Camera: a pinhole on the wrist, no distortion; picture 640 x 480 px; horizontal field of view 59.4 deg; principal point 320.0 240.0 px. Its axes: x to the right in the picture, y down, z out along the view. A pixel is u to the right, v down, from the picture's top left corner.
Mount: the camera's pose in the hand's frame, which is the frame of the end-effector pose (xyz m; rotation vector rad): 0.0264 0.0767 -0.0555 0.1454 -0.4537 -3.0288
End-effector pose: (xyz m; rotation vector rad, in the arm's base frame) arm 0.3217 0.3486 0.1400 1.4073 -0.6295 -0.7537
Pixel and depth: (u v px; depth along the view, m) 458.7 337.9 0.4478
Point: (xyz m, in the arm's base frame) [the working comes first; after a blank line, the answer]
In the camera's frame: 0.1107 0.0781 0.4478

-0.0441 0.2064 0.2965
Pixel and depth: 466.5 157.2 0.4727
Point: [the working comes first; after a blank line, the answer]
In the camera's frame: 0.1234 -0.0698 0.4727

-0.0297 0.2398 0.4425
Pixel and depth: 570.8 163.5 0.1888
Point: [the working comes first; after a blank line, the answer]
In the camera's frame: 0.0844 -0.0257 0.1888

0.2009 0.3426 0.2998
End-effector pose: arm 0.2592 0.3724 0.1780 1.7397 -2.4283 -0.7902
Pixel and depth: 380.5 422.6 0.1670
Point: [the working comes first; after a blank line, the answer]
In the camera's frame: 0.0180 0.0544 0.1670

0.1603 0.4383 0.1077
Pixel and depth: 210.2 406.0 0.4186
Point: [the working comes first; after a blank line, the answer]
In the camera's frame: -0.0819 0.1239 0.4186

0.0309 0.4727 -0.1376
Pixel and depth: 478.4 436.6 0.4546
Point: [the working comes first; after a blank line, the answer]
In the camera's frame: 0.1284 0.1593 0.4546

0.1353 0.6618 -0.1275
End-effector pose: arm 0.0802 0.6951 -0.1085 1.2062 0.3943 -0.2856
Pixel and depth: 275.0 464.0 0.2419
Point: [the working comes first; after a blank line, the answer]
In the camera's frame: -0.0194 0.0966 0.2419

0.1564 0.5206 -0.0108
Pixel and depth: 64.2 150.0 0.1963
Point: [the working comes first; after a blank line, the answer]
In the camera's frame: -0.0895 -0.0315 0.1963

0.2535 0.6299 0.0343
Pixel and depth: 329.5 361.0 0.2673
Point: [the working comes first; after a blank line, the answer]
In the camera's frame: 0.0045 0.0577 0.2673

0.1498 0.5248 0.0409
